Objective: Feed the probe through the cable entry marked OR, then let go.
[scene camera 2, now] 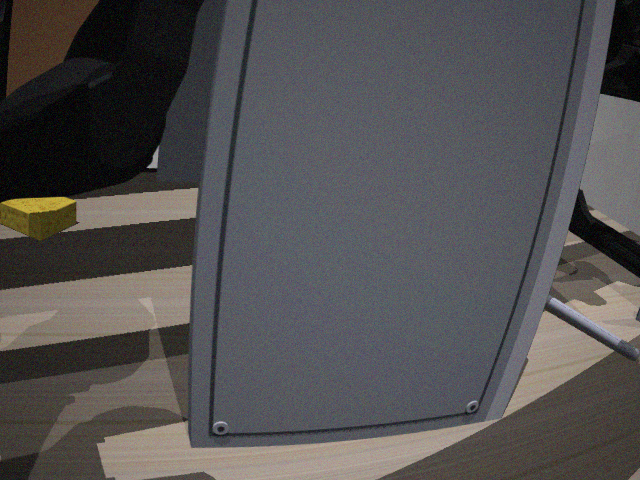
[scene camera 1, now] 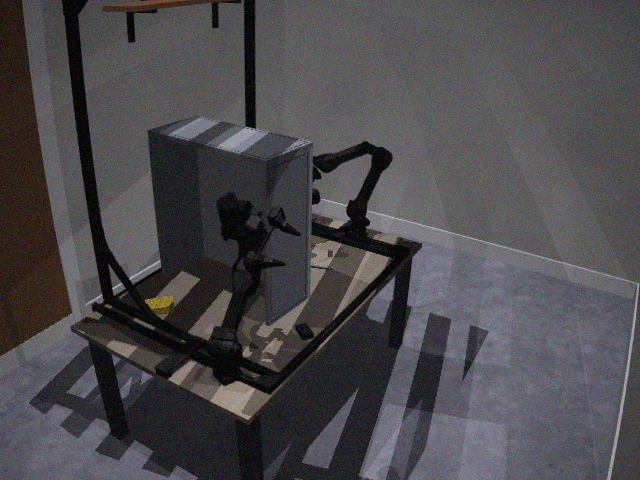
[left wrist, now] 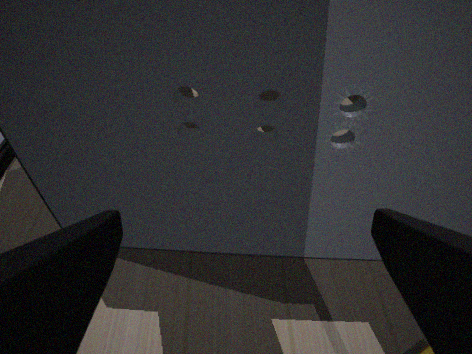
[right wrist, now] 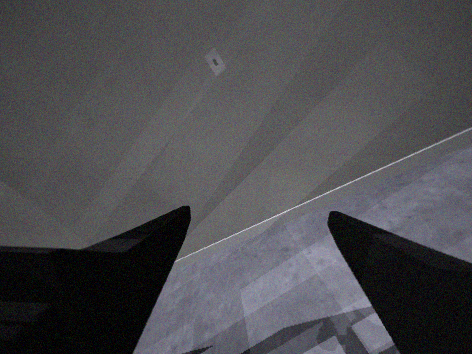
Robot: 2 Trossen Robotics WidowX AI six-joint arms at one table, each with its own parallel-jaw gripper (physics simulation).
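Places are measured from the left arm's base along level axes (x right, y ahead, z up), in centimetres.
Pixels of known places: left gripper, fingertip midpoint: [left wrist: 249, 222]; right gripper, fingertip midpoint: [scene camera 1: 293, 249] [right wrist: 258, 214]; left arm's base, origin of the base link: [scene camera 1: 358, 235]; right arm's base, origin of the base link: [scene camera 1: 227, 371].
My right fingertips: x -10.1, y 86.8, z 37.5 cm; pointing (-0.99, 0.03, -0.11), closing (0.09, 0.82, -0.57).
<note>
Ahead of a thing's pixels: the offset from my right fingertips to its top centre. "spot": to the spot under its first point. Level surfaces: height alone.
The probe @(dz -36.9, dx +21.0, dy -56.9 cm) [scene camera 1: 321, 267] [scene camera 2: 584, 322], a thin silver-grey rod, lies on the table at the cabinet's right. The tall grey cabinet @(dz +17.1, dx +39.0, dy -32.3 cm) [scene camera 1: 178, 206] [scene camera 2: 387, 232] [left wrist: 200, 185] stands upright. In the left wrist view its face has round cable entries in two rows, such as the upper right hole @(spot: dz -19.2, dx +39.5, dy -42.5 cm) [left wrist: 352, 103] and the upper left hole @(spot: dz -17.5, dx +27.3, dy -41.4 cm) [left wrist: 188, 91]; no OR marking is readable. My left gripper [left wrist: 249, 222] is open and empty, facing this face; the cabinet partly hides it in scene camera 1. My right gripper [scene camera 1: 292, 249] [right wrist: 258, 214] is open and empty, in front of the cabinet.
A yellow sponge-like block @(dz -36.7, dx +54.2, dy -7.8 cm) [scene camera 1: 160, 304] [scene camera 2: 38, 217] lies at the table's left. A small black object @(dz -37.8, dx +3.8, dy -16.9 cm) [scene camera 1: 305, 331] lies near the front edge, and a small grey cylinder @(dz -36.7, dx +15.7, dy -68.8 cm) [scene camera 1: 330, 253] stands near the probe. Black rails and a tall black post [scene camera 1: 85, 155] border the table @(dz -39.4 cm) [scene camera 1: 232, 403].
</note>
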